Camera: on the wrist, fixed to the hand. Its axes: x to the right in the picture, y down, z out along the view.
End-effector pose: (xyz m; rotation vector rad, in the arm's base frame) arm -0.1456 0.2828 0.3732 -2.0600 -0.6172 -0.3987
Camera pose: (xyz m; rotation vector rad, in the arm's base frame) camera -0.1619 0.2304 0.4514 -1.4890 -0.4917 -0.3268
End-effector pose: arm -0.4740 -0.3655 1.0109 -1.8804 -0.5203 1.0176
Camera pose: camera -0.3946 -0.3824 1.0613 -1.4688 -0.0616 0.9052
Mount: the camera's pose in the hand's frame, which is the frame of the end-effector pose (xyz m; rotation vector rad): 0.0116 -0.0393 -0.0863 0.5575 0.1780 0.0575
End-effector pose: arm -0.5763 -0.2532 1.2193 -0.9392 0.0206 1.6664
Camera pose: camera -0.4955 -0.2716 1.1717 -0.6562 0.6063 1.5049
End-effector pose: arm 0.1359 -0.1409 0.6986 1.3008 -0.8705 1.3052
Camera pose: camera 0.1573 -0.0481 0.6906 1.5559 -0.4305 1.7570
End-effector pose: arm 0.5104 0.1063 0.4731 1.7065 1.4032 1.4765
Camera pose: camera 0.4149 0.1089 0.4707 -1.9760 -2.0150 -1.3708
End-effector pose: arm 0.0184 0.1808 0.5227 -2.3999 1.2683 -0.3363
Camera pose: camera 0.0200 0.1706 0.6177 -1.8874 1.1260 -0.7861
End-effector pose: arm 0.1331 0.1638 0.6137 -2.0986 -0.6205 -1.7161
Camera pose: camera 0.0427 0.1521 0.6422 -1.5452 -0.8556 -1.4610
